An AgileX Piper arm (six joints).
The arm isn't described. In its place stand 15 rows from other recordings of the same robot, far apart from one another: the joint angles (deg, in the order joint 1, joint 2, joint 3, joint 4, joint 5, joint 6), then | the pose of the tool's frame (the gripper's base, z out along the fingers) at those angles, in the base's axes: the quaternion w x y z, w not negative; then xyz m.
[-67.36, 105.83, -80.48, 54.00, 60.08, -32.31] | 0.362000, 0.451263, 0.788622, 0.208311, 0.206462, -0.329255, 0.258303
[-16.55, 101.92, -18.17, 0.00, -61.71, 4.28] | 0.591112, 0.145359, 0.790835, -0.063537, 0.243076, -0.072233, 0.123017
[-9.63, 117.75, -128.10, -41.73, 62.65, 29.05] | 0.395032, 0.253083, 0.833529, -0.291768, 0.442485, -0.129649, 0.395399
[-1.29, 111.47, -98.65, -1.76, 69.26, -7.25] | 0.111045, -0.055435, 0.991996, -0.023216, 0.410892, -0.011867, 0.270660
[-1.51, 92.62, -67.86, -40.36, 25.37, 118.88] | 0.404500, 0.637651, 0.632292, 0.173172, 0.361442, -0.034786, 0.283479
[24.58, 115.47, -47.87, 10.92, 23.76, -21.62] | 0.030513, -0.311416, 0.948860, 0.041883, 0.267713, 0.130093, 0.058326
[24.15, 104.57, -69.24, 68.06, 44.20, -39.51] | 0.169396, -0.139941, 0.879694, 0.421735, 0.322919, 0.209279, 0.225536
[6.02, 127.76, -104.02, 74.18, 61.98, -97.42] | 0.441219, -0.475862, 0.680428, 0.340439, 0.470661, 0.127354, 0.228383
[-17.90, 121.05, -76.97, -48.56, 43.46, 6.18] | 0.028164, -0.083557, 0.947899, -0.306125, 0.378011, -0.171405, 0.130199
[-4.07, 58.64, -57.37, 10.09, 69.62, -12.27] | 0.218265, -0.056948, 0.972583, 0.056567, 0.172509, 0.002708, 0.340731
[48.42, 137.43, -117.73, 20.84, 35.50, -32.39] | 0.310710, -0.521228, 0.770785, 0.194090, 0.345206, 0.417415, 0.176649
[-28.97, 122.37, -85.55, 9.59, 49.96, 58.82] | 0.051549, 0.724485, 0.682234, 0.083788, 0.374798, -0.194231, 0.138063
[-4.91, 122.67, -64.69, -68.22, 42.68, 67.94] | 0.152956, 0.144593, 0.921035, -0.327708, 0.369182, -0.089211, 0.085703
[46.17, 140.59, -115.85, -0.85, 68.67, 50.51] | 0.014391, 0.035260, 0.999258, 0.005725, 0.339318, 0.351651, 0.117480
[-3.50, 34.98, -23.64, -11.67, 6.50, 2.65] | 0.619800, -0.029967, 0.780439, -0.076585, 0.130770, -0.010086, 0.290666
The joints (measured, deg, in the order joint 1, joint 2, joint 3, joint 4, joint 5, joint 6), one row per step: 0.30 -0.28 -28.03 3.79 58.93 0.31; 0.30 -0.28 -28.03 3.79 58.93 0.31; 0.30 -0.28 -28.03 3.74 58.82 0.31; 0.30 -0.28 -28.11 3.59 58.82 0.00; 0.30 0.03 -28.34 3.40 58.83 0.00; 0.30 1.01 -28.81 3.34 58.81 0.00; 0.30 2.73 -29.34 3.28 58.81 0.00; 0.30 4.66 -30.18 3.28 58.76 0.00; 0.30 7.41 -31.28 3.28 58.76 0.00; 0.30 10.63 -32.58 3.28 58.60 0.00
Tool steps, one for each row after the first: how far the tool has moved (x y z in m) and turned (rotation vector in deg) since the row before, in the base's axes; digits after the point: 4 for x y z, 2 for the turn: 0.0000 0.0000 0.0000 0.00 0.00 0.00; 0.0001 -0.0001 0.0002 -0.04 -0.11 -0.03; -0.0002 -0.0002 0.0004 -0.40 -0.10 0.05; 0.0004 -0.0003 0.0011 -0.16 0.09 -0.10; 0.0018 -0.0001 0.0024 -0.05 0.49 -0.03; 0.0038 -0.0001 0.0026 -0.06 1.19 -0.03; 0.0040 0.0000 0.0041 0.00 1.04 0.00; 0.0061 0.0000 0.0050 -0.01 1.65 0.00; 0.0078 0.0000 0.0059 0.00 1.76 -0.01
